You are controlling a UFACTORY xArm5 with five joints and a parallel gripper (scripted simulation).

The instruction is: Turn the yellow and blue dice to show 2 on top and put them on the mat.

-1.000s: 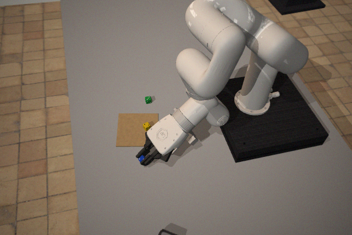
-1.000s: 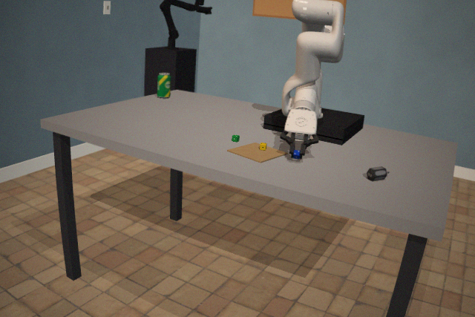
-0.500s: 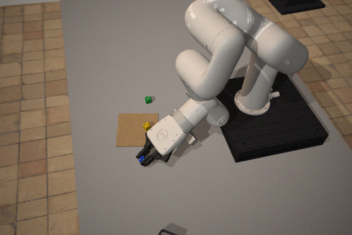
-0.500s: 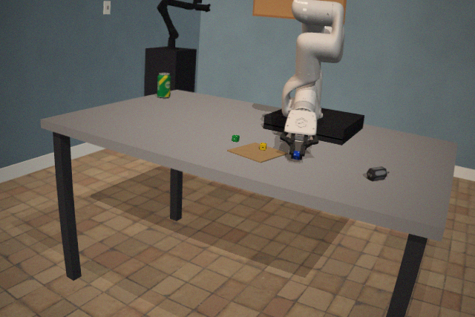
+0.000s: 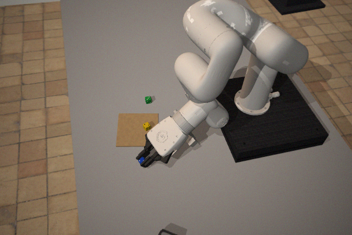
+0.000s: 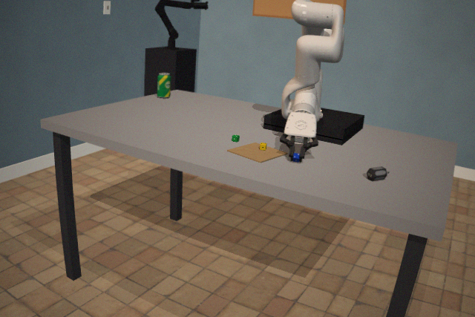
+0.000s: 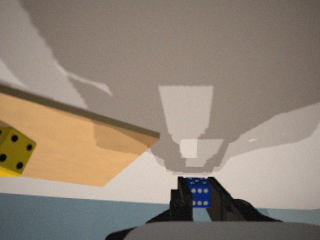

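The blue die is 10 mm below my hand and 10 mm ahead of it. From my hand the other things lie so: green die 250 mm to the right, 80 mm behind, 20 mm below; mat 140 mm to the right, 20 mm below, 10 mm behind; yellow die 130 mm to the right, 40 mm behind, 10 mm below.
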